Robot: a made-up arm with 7 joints.
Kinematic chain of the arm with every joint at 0, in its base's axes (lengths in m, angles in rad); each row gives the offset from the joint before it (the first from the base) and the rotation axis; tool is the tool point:
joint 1: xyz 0 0 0.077 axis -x
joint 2: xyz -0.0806 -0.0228 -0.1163 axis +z
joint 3: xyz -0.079 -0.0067 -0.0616 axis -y
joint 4: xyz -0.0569 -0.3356 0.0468 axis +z
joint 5: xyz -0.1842 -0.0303 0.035 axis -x
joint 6: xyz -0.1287 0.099 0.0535 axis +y
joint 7: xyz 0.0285 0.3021 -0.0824 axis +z
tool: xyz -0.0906 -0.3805 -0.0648
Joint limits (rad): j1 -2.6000..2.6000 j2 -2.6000..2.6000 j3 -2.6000..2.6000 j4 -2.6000..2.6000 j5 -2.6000..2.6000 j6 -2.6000..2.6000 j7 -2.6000..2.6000
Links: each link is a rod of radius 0.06 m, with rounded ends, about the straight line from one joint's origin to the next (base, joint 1, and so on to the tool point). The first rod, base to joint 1, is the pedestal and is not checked.
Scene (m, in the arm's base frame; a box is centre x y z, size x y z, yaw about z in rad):
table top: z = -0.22
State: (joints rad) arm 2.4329 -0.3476 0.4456 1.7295 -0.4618 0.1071 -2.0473
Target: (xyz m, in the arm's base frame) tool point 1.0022 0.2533 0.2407
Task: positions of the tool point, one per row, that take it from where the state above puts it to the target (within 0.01 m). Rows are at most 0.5 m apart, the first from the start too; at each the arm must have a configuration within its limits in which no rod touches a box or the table.
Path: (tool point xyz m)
1: -0.7630 0.7639 0.8115
2: -0.3366 0.9224 0.8818
3: 0.1213 0.9375 0.8495
4: 0.5373 0.8111 0.7159
5: 0.8461 0.5687 0.5009
6: 1.0022 0.2533 0.2407

